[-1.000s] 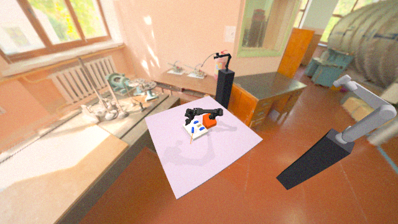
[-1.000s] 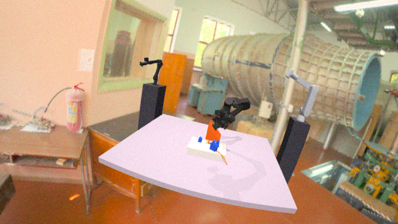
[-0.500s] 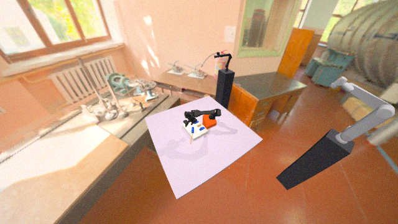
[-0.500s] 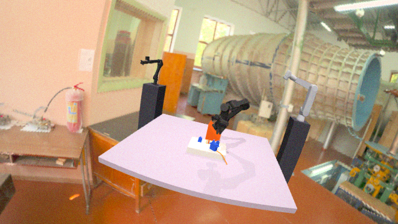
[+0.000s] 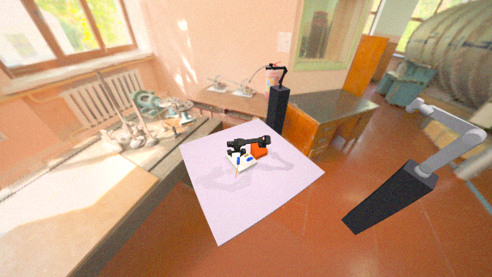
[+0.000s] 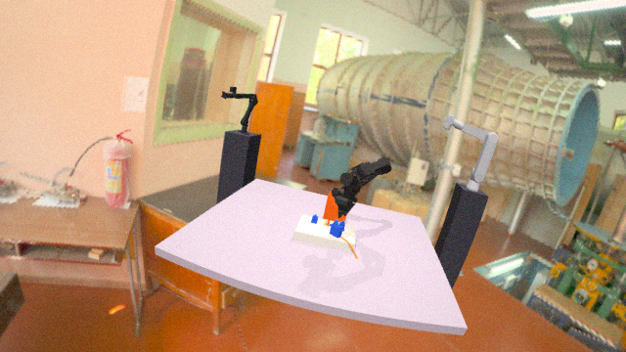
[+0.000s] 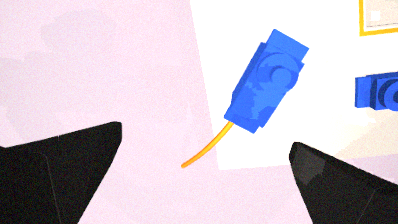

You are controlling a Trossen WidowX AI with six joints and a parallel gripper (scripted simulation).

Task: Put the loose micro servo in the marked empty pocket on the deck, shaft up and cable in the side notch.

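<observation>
Right now the white robot deck is 14 cm below my gripper tip, 6 cm to the right of it and 5 cm behind it.
</observation>
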